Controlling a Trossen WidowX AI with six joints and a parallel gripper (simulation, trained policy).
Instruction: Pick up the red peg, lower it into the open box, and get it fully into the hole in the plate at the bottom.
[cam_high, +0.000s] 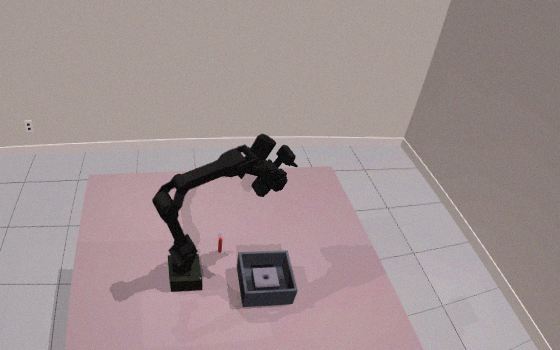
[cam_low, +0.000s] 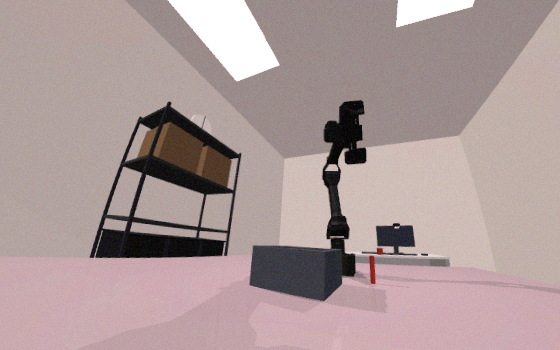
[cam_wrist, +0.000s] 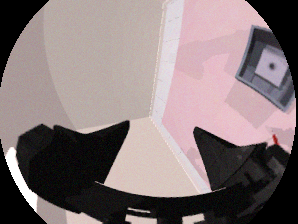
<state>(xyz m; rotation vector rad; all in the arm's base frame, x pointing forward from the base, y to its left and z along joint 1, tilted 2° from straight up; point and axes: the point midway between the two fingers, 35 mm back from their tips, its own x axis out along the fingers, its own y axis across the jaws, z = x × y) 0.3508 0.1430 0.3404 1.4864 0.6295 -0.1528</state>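
My gripper tip is now 35 cm above the red peg, 22 cm past it and 1 cm to the left of it. Also, from my gripper tip: light grey plate 34 cm below, 19 cm to the right, 7 cm behind; dark box 36 cm below, 19 cm to the right, 7 cm behind.
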